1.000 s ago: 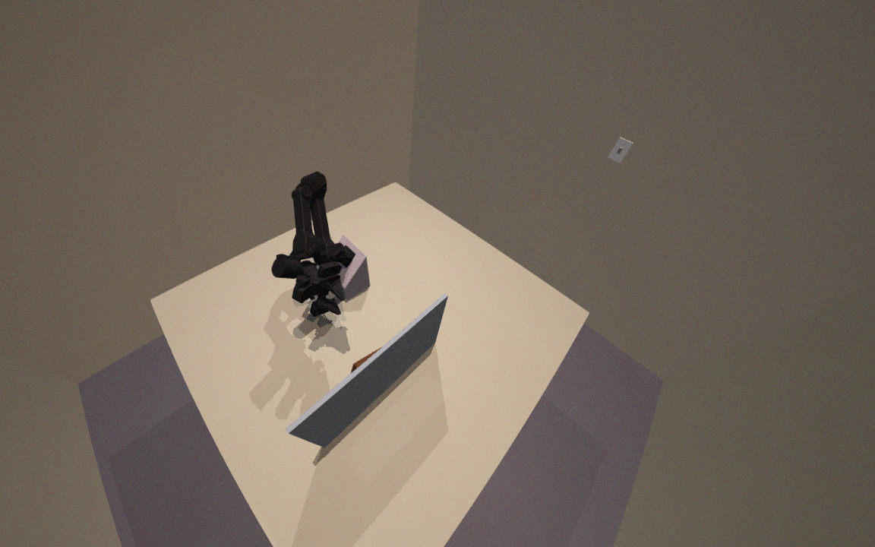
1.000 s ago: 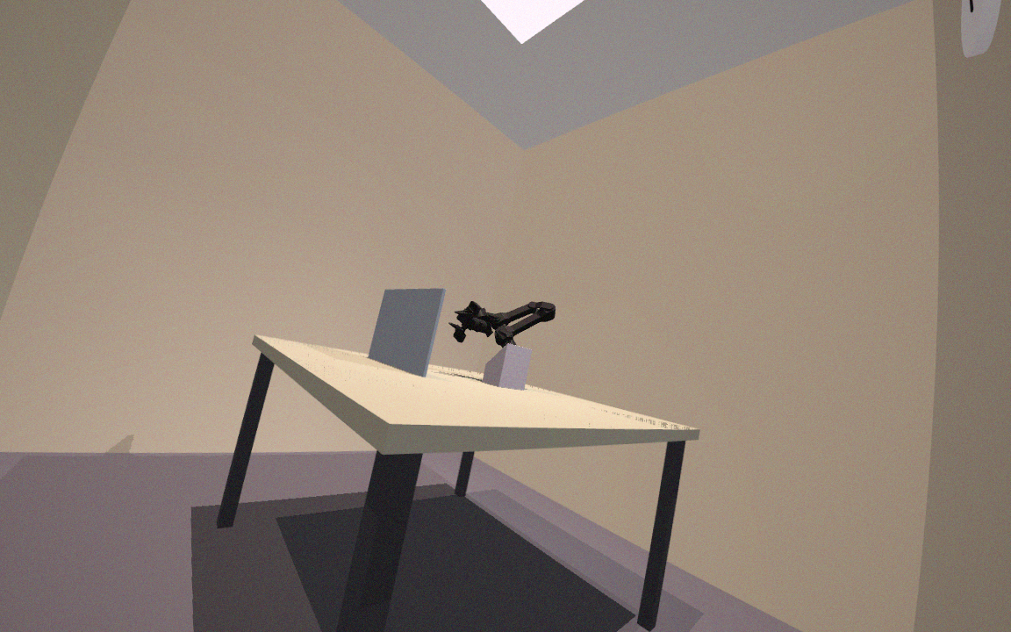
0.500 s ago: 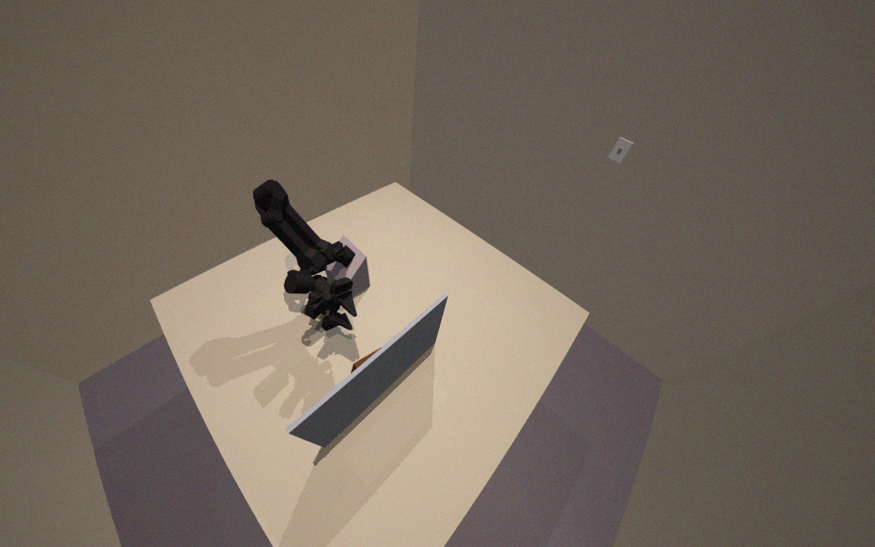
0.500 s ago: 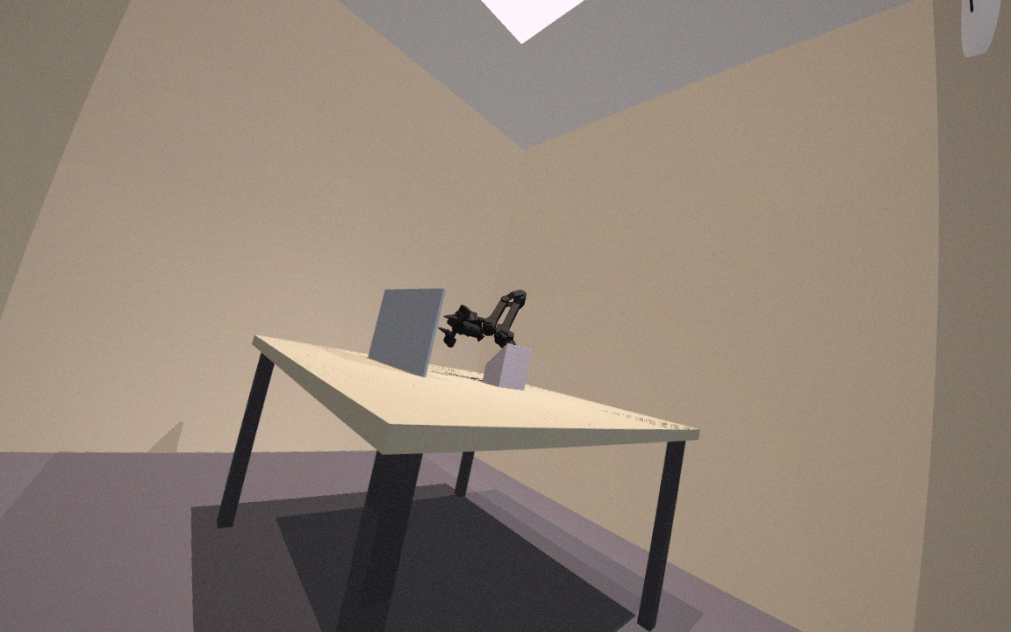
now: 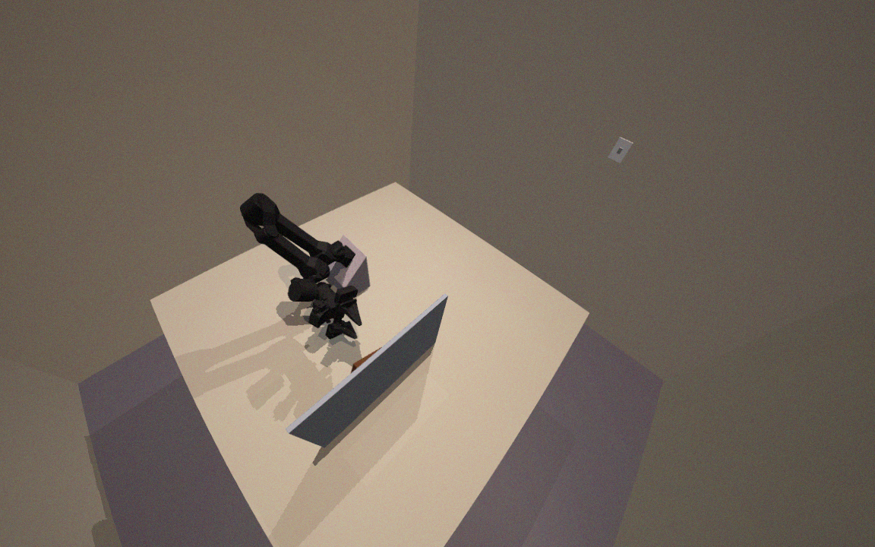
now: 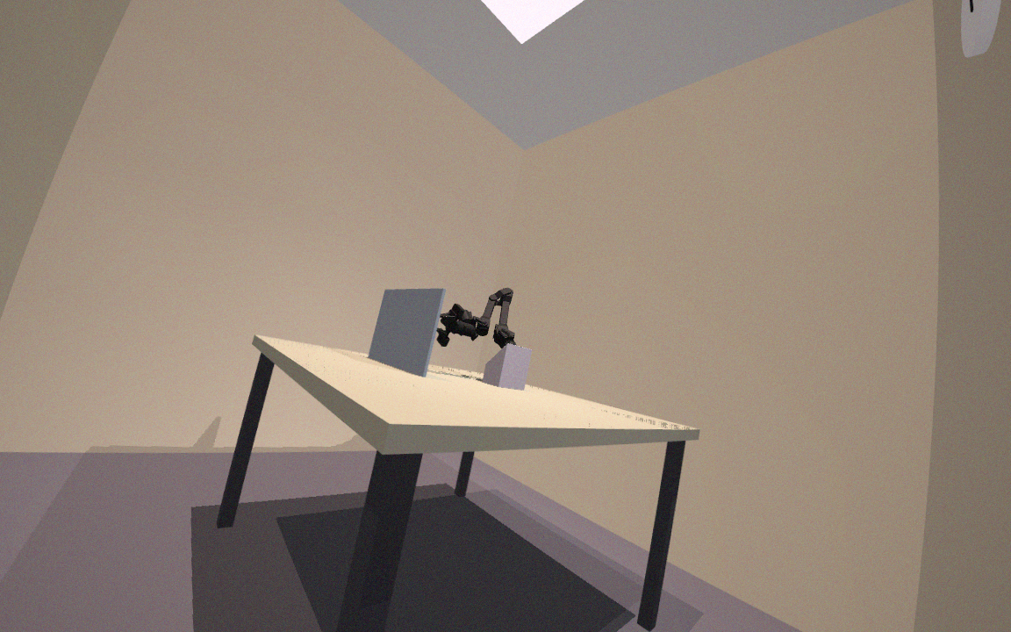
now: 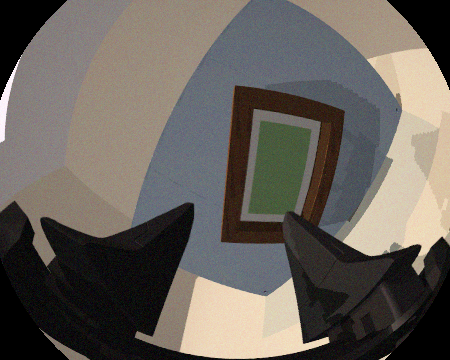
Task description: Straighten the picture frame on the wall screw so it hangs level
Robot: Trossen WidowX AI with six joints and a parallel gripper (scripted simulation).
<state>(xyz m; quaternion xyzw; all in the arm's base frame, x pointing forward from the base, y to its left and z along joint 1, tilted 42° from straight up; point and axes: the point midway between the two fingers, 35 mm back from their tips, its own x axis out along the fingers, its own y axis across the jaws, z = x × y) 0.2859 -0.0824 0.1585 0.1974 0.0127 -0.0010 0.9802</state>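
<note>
Right now the picture frame is 11 cm ahead of my gripper tip, 1 cm to the right of it and 5 cm below it. Also, from my gripper tip: wall panel (12 cm ahead, 1 cm to the right, 5 cm below).
</note>
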